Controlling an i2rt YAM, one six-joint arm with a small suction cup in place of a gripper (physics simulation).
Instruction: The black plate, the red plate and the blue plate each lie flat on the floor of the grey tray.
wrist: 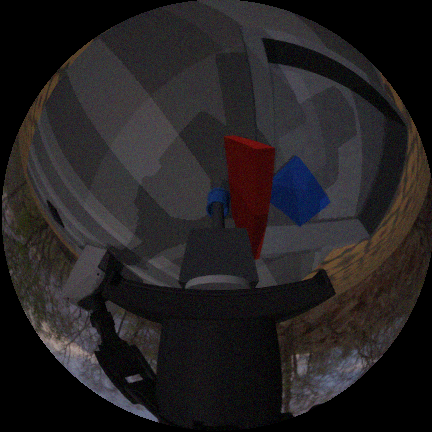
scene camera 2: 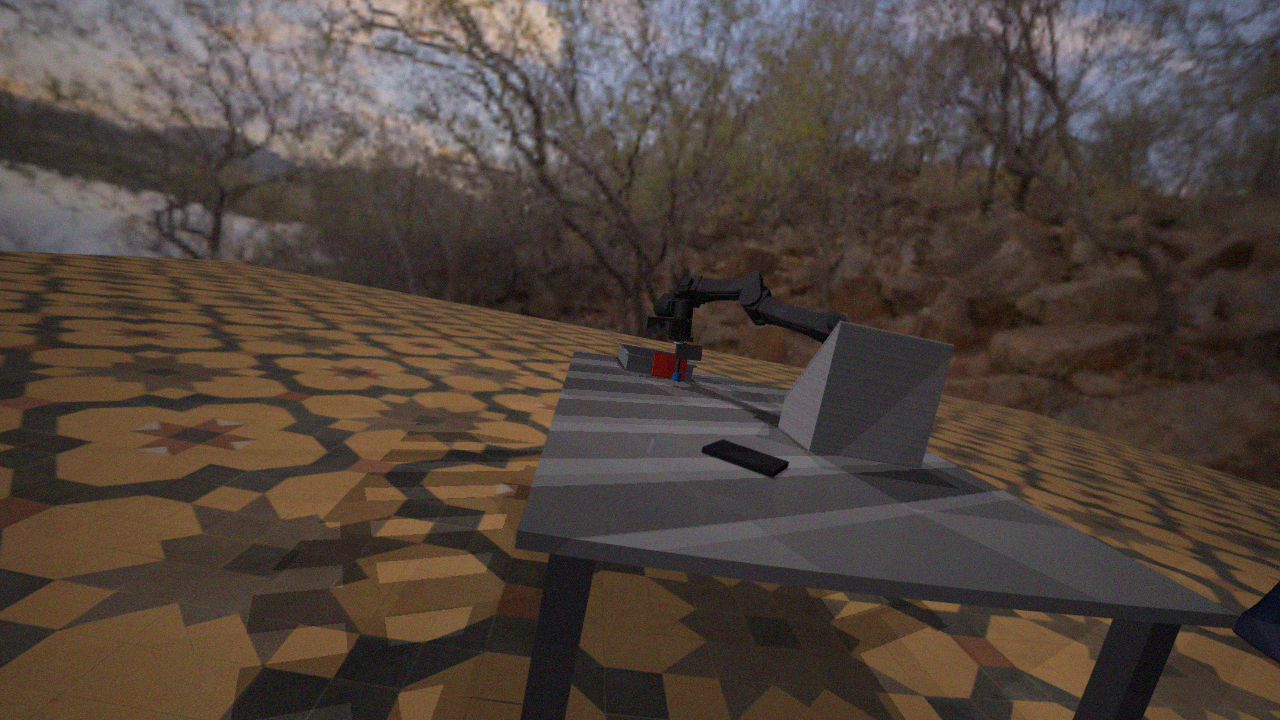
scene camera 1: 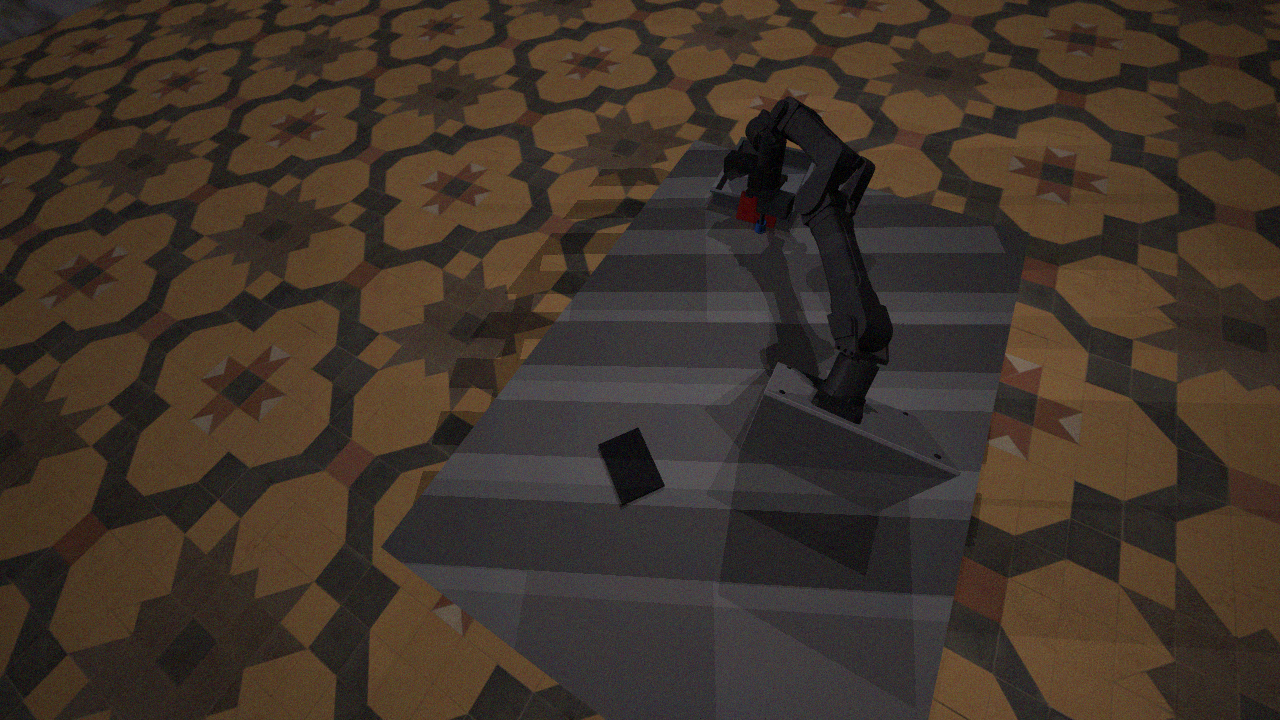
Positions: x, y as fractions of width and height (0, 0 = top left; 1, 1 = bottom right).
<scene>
My suction cup (wrist: 0.50, 0.45) is stuck to a red plate (wrist: 0.58, 0.38). A blue plate (wrist: 0.68, 0.44) sits on a grey tray (scene camera 1: 0.62, 0.23). The table carries a black plate (scene camera 1: 0.49, 0.65).
The black plate shows as well in scene camera 2 (scene camera 2: 0.58, 0.63). Scene camera 2 misses the blue plate, which is hidden by the red plate.
</scene>
